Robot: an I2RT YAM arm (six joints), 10 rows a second.
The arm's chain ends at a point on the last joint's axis. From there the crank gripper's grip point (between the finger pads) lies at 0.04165 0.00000 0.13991 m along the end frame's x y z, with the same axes.
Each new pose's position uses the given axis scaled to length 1; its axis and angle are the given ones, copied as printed.
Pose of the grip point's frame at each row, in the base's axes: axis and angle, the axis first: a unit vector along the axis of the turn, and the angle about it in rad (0 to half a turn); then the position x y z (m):
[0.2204 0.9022 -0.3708 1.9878 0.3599 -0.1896 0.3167]
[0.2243 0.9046 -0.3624 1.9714 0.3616 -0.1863 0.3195]
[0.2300 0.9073 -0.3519 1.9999 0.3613 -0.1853 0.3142]
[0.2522 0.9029 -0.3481 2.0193 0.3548 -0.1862 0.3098]
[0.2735 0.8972 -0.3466 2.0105 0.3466 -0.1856 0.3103]
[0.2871 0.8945 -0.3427 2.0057 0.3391 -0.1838 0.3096]
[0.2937 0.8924 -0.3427 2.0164 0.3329 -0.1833 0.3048]
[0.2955 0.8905 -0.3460 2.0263 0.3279 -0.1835 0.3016]
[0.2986 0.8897 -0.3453 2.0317 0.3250 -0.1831 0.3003]
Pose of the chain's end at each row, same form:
[0.2204 0.9022 -0.3708 1.9878 0.2746 -0.0932 0.3855]
[0.2243 0.9046 -0.3624 1.9714 0.2742 -0.0915 0.3879]
[0.2300 0.9073 -0.3519 1.9999 0.2761 -0.0918 0.3870]
[0.2522 0.9029 -0.3481 2.0193 0.2728 -0.0919 0.3853]
[0.2735 0.8972 -0.3466 2.0105 0.2652 -0.0904 0.3853]
[0.2871 0.8945 -0.3427 2.0057 0.2578 -0.0887 0.3848]
[0.2937 0.8924 -0.3427 2.0164 0.2532 -0.0877 0.3811]
[0.2955 0.8905 -0.3460 2.0263 0.2497 -0.0871 0.3785]
[0.2986 0.8897 -0.3453 2.0317 0.2475 -0.0867 0.3778]

